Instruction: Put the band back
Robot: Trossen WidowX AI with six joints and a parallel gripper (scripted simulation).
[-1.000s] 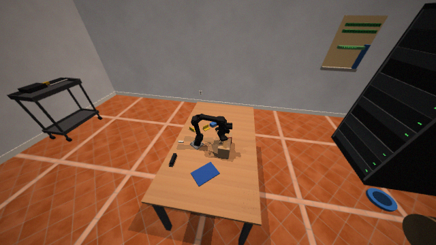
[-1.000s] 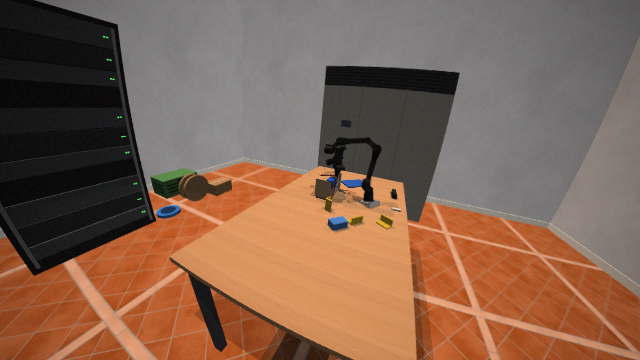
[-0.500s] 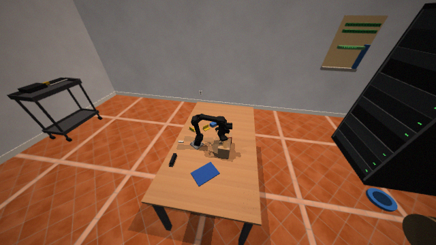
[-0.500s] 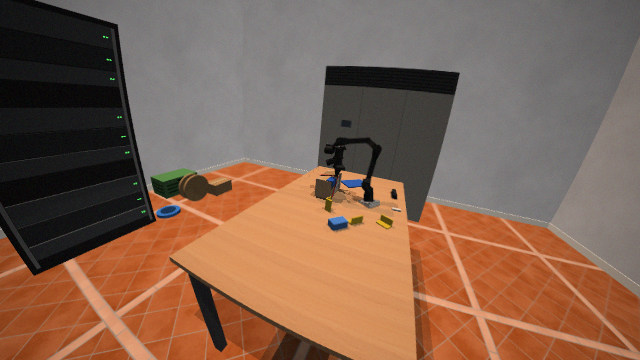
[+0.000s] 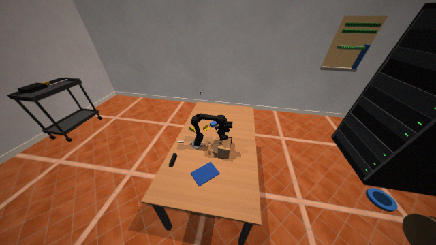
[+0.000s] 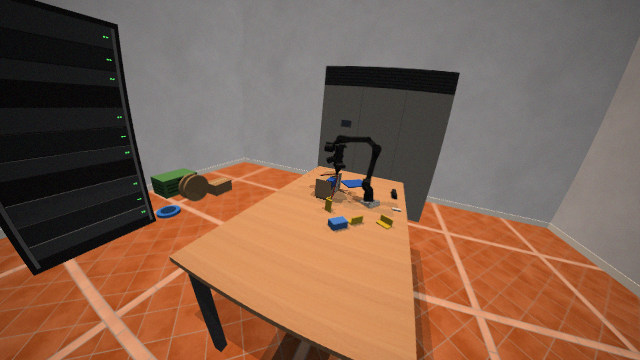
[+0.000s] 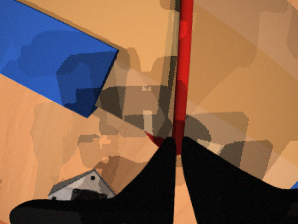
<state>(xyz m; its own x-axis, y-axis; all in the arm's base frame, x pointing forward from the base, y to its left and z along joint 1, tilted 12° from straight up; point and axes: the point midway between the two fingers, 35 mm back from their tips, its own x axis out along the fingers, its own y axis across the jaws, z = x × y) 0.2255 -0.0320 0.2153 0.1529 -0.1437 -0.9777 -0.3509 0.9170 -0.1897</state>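
My hand is 10 mm short of the corner guard, 90 mm to the right of it and 60 mm above it. The rest, counted from my hand: flat blue sheet (150 mm behind, 290 mm to the right, 190 mm below); blue block (80 mm behind, 420 mm to the left, 170 mm below); small white piece (450 mm behind, 110 mm to the left, 190 mm below).
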